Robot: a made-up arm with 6 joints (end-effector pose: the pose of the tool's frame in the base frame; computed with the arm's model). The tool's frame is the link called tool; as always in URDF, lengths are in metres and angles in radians.
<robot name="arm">
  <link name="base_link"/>
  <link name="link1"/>
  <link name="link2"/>
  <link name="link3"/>
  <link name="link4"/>
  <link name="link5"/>
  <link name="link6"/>
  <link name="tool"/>
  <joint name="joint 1" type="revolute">
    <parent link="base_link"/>
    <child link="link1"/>
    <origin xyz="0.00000 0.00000 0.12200" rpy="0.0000 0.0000 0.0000"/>
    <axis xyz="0 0 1"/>
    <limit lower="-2.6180" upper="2.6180" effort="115" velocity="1.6"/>
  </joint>
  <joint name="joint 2" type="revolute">
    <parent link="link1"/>
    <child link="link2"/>
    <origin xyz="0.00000 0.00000 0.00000" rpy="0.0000 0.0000 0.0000"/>
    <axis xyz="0.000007 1 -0.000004"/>
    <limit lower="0.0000" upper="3.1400" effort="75" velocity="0.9"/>
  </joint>
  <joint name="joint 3" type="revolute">
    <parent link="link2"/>
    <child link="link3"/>
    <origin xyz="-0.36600 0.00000 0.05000" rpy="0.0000 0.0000 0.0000"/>
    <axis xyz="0.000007 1 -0.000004"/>
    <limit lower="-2.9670" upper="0.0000" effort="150" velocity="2.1"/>
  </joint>
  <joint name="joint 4" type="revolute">
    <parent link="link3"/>
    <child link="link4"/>
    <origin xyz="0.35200 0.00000 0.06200" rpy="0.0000 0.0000 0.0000"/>
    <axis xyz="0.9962 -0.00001 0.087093"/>
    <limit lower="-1.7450" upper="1.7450" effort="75" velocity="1"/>
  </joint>
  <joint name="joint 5" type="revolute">
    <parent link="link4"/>
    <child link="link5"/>
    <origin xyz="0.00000 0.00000 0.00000" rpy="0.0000 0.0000 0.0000"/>
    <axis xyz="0.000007 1 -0.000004"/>
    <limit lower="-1.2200" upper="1.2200" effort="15" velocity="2.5"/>
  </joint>
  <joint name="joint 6" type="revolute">
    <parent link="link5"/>
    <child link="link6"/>
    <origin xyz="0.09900 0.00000 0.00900" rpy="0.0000 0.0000 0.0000"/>
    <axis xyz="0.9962 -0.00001 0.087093"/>
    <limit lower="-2.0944" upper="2.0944" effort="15" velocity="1.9"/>
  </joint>
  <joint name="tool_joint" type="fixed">
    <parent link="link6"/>
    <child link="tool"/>
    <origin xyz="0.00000 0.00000 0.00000" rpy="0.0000 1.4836 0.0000"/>
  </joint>
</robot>
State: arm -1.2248 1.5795 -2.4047 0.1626 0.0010 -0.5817
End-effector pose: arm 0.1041 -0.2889 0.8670 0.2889 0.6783 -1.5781
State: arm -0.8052 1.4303 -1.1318 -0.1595 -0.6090 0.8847
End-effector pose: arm 0.3144 -0.3140 0.4852 0.7709 0.8944 0.0081
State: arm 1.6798 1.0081 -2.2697 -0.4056 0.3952 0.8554
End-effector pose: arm 0.0204 -0.0487 0.8944 -0.2529 0.6850 2.0357
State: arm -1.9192 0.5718 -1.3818 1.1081 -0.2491 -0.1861
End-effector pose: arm -0.0101 0.0372 0.7420 0.6134 -0.1330 -1.0406
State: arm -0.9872 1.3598 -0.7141 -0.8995 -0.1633 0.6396
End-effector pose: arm 0.2198 -0.3094 0.2848 0.6702 1.9751 -0.6464
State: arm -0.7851 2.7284 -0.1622 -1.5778 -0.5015 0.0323
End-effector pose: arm 0.0516 0.0164 -0.0736 -0.6807 2.6039 1.4734
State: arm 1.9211 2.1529 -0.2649 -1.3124 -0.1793 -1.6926
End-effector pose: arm -0.0762 0.1577 -0.0498 1.9386 2.3557 -0.3717
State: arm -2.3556 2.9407 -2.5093 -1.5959 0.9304 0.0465
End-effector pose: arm -0.6012 -0.4894 0.0369 -1.2423 -1.3458 0.8320
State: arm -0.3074 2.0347 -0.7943 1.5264 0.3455 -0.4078
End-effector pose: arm 0.4084 -0.0947 0.0279 1.7720 2.2086 0.6801
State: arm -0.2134 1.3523 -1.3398 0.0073 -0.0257 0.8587
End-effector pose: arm 0.4115 -0.0892 0.5580 0.7671 1.2804 0.5289
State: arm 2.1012 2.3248 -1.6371 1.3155 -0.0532 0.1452
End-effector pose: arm -0.3398 0.5902 0.1241 0.7974 -2.5185 -1.3984
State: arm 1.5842 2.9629 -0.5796 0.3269 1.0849 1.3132
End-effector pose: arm -0.0290 0.0626 -0.1291 -0.2226 -1.8240 2.2360
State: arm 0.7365 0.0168 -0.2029 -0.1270 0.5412 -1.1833
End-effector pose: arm 0.0526 0.0390 0.2786 -1.5528 1.0205 -0.4484
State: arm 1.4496 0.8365 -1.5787 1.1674 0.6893 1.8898
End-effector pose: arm -0.0479 0.0860 0.7508 -0.3082 -1.2256 -1.3213
